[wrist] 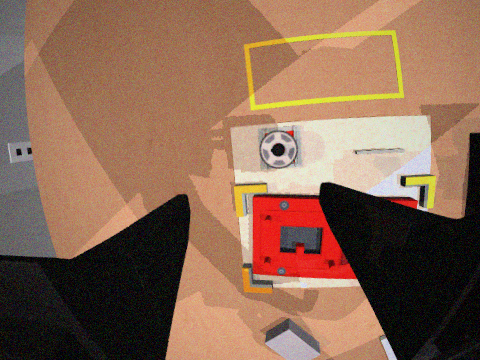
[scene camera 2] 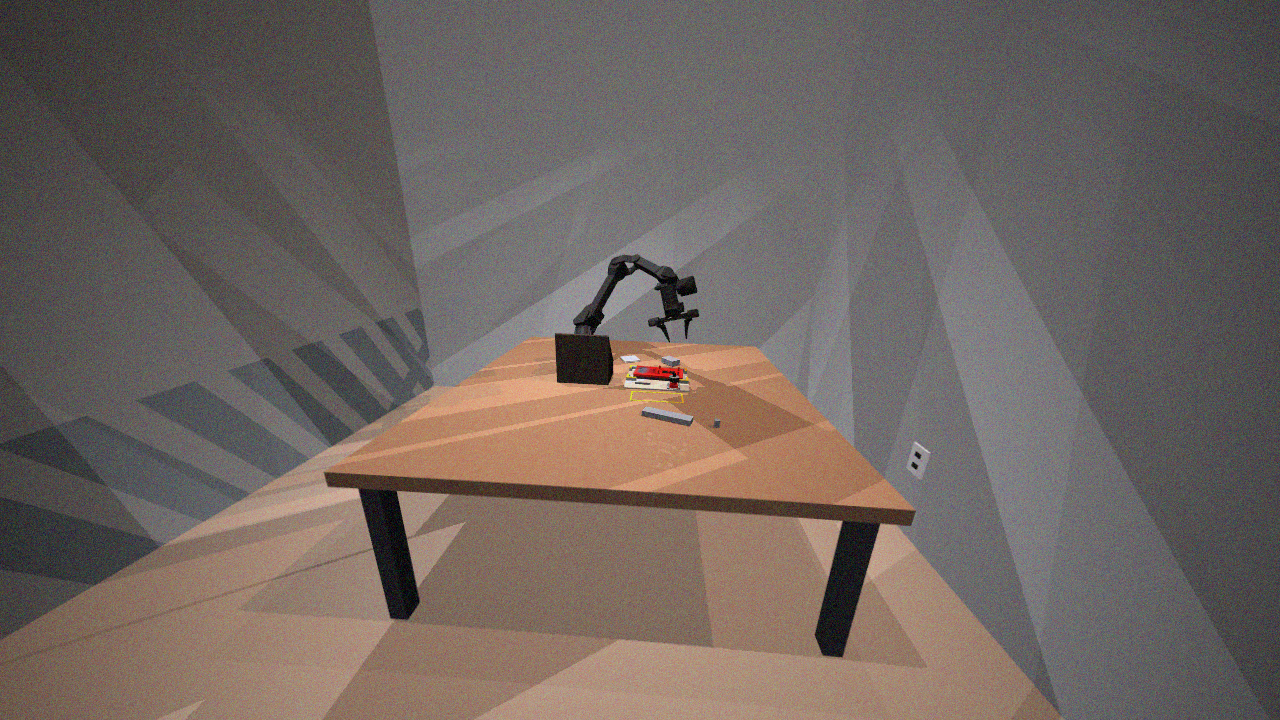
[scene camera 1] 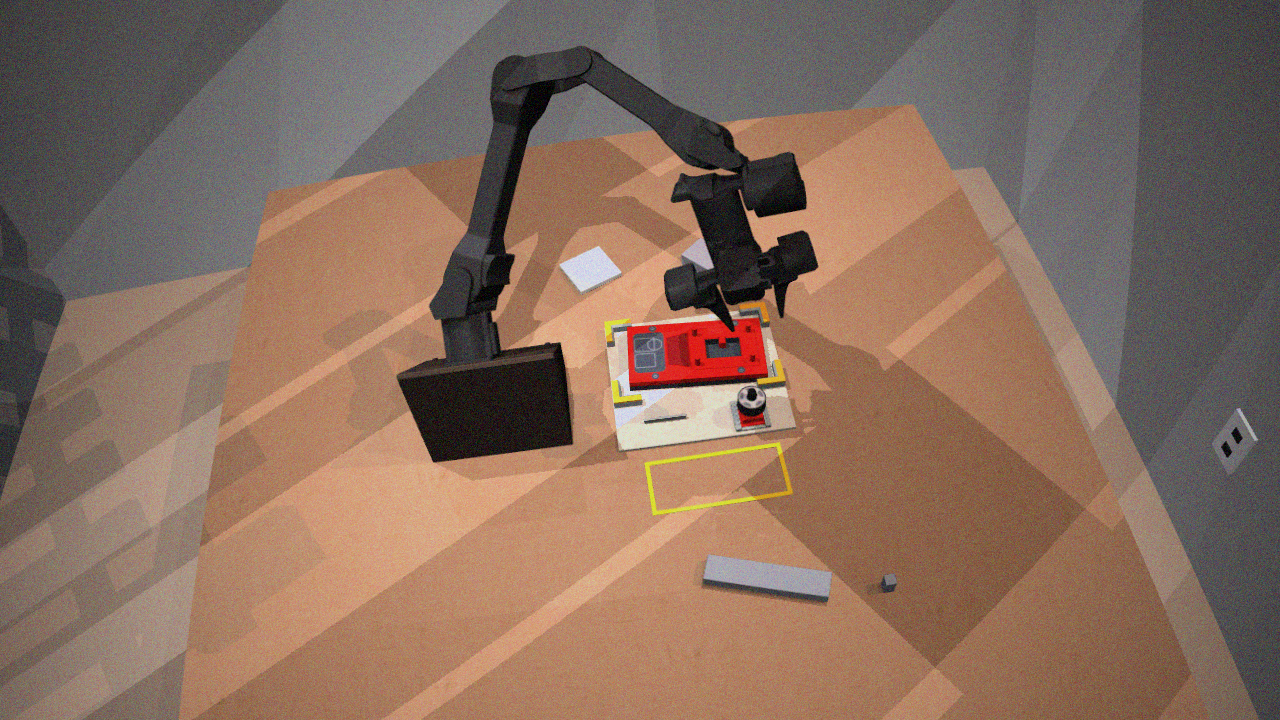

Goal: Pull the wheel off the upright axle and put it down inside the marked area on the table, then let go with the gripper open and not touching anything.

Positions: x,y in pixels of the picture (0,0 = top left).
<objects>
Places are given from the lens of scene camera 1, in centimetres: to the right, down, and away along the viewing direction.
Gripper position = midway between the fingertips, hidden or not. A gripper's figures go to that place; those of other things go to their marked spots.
gripper (scene camera 1: 757,323): 15, -5, 117
red plate (scene camera 1: 706,353): 10, -1, 136
long grey bar (scene camera 1: 760,577): 15, 27, 113
pale square tile (scene camera 1: 587,271): -8, -14, 150
The marked spots on the pale square tile and the long grey bar are 60 cm apart.
</objects>
